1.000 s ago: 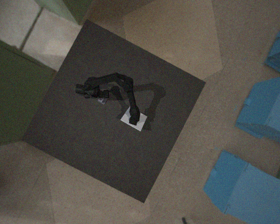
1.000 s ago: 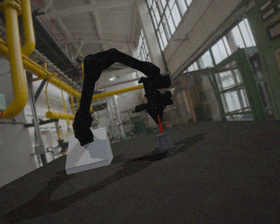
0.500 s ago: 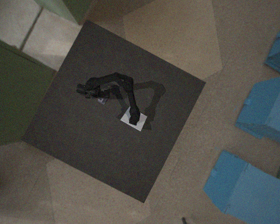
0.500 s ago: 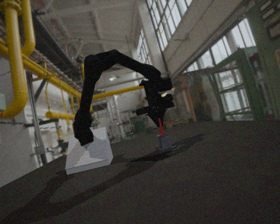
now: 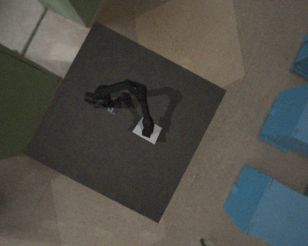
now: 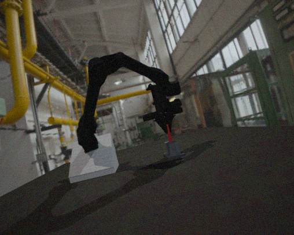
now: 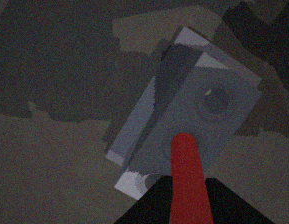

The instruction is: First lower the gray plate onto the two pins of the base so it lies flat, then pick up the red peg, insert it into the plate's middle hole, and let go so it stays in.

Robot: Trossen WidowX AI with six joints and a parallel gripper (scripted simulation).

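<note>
My gripper tip is now right at the red peg. From my gripper tip the other things lie so: gray plate: 50 mm below.
</note>
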